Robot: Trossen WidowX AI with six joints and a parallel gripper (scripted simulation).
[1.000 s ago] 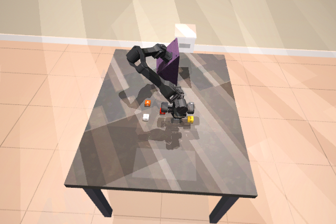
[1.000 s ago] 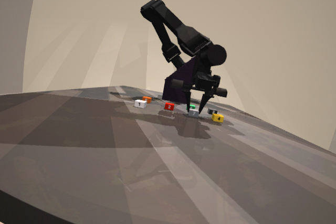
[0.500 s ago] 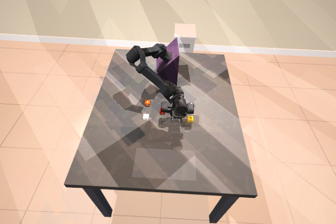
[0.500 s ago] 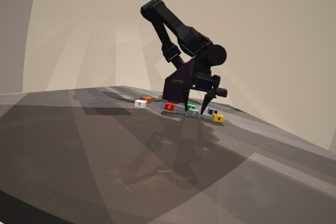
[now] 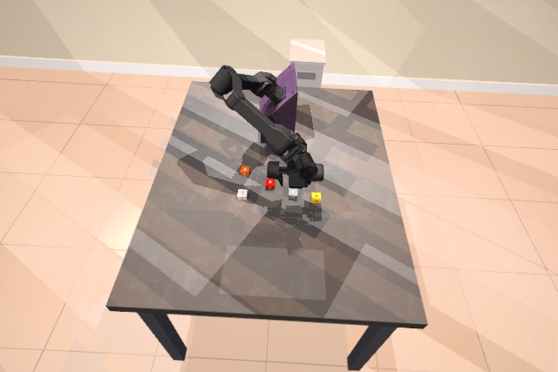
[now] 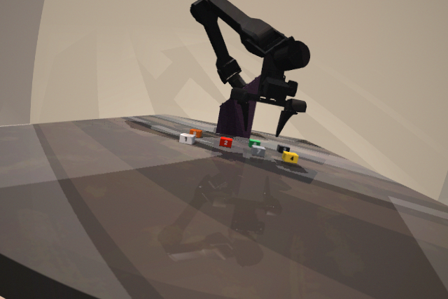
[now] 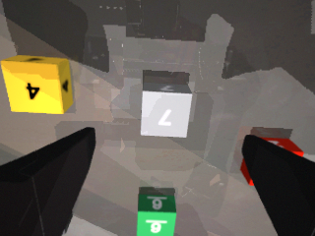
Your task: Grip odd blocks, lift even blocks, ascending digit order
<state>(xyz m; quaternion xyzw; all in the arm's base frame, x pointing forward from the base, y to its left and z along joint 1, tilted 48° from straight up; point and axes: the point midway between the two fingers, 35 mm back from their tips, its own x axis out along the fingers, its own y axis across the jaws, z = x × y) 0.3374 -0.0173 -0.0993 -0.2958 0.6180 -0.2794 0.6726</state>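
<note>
Right now my gripper tip is 4 cm above the grey block marked 7. From my gripper tip the other things lie so: red block marked 2: 8 cm to the right, 4 cm below, 4 cm behind; then green block: 10 cm behind, 4 cm below; then yellow block marked 4: 8 cm to the left, 4 cm below, 1 cm ahead.
</note>
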